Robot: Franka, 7 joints.
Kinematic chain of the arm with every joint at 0, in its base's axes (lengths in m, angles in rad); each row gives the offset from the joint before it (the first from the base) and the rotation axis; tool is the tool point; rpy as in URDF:
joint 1: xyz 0 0 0.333 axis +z
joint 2: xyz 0 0 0 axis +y
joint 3: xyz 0 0 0.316 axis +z
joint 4: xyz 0.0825 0 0 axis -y
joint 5: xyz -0.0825 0 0.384 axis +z
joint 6: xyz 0 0 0 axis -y
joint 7: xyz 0.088 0 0 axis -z
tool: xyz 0 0 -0.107 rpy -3.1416 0 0
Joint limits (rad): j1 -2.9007..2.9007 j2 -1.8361..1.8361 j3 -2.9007..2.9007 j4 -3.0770..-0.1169 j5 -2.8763..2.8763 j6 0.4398..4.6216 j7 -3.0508..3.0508
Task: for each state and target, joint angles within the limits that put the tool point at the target. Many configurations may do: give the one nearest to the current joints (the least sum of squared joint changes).
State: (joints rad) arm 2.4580 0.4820 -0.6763 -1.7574 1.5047 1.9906 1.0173
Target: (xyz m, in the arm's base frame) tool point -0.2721 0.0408 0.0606
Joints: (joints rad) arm 2.8526 0.5640 -0.1380 -2.6498 1.3424 1.7255 1.0173
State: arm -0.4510 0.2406 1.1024 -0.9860 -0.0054 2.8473 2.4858
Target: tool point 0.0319 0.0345 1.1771
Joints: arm -0.4676 -0.0190 1.0480 -0.2176 0.0422 2.8987 2.4858
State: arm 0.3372 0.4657 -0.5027 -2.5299 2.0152 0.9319 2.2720
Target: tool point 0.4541 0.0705 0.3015
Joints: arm 0.3588 0.3005 -0.4918 -2.4747 2.0172 0.8751 2.2720
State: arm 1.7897 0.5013 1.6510 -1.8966 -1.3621 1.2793 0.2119
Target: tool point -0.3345 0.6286 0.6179
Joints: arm 1.3851 0.7637 1.3570 -1.1437 -1.6023 1.5868 0.2119
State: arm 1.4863 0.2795 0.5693 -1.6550 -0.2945 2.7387 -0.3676
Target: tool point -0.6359 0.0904 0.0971
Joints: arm 2.2894 1.0467 0.7362 -1.8120 -0.3012 2.6973 -0.3676
